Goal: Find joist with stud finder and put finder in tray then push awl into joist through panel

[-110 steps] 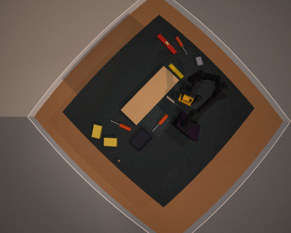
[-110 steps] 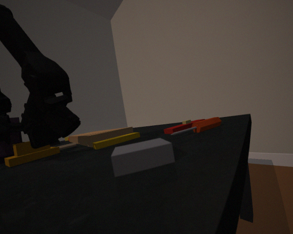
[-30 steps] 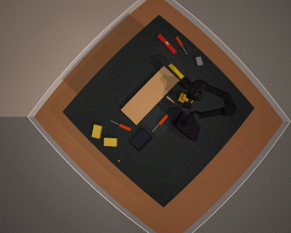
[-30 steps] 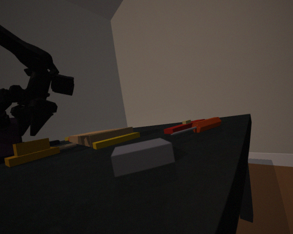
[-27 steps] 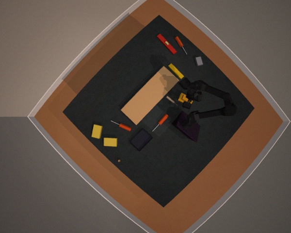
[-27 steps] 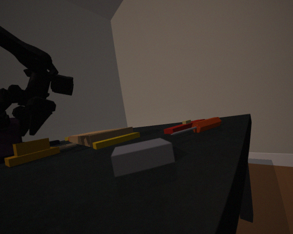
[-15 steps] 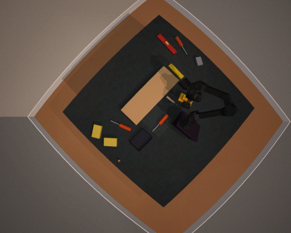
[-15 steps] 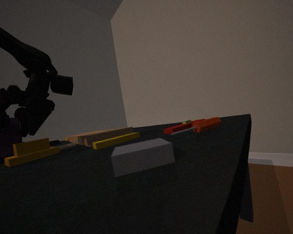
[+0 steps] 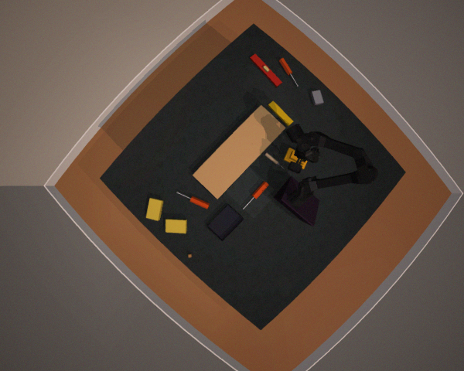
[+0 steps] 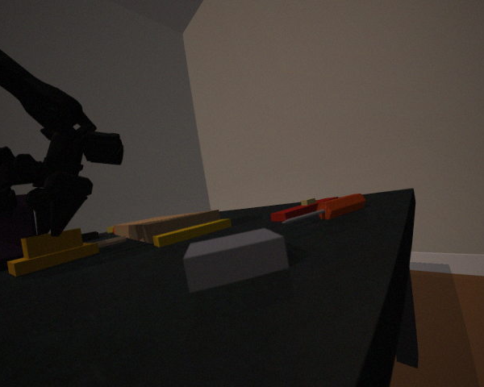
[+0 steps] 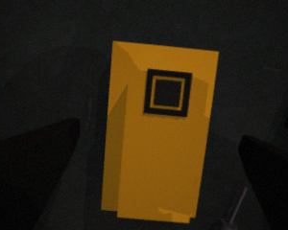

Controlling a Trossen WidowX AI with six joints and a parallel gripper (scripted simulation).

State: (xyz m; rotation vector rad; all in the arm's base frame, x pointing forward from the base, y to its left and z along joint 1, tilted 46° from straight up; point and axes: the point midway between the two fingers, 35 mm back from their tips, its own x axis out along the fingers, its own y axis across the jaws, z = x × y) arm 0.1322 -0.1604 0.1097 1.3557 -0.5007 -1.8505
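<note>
Now: gripper tip 1 cm past the yellow stud finder and 1 cm above it. Also, from my gripper tip: awl 10 cm to the left, 7 cm ahead, 4 cm below; stud finder light 2 cm behind, 1 cm to the right, 1 cm above; yellow bar 24 cm ahead, 11 cm to the right, 4 cm below.
</note>
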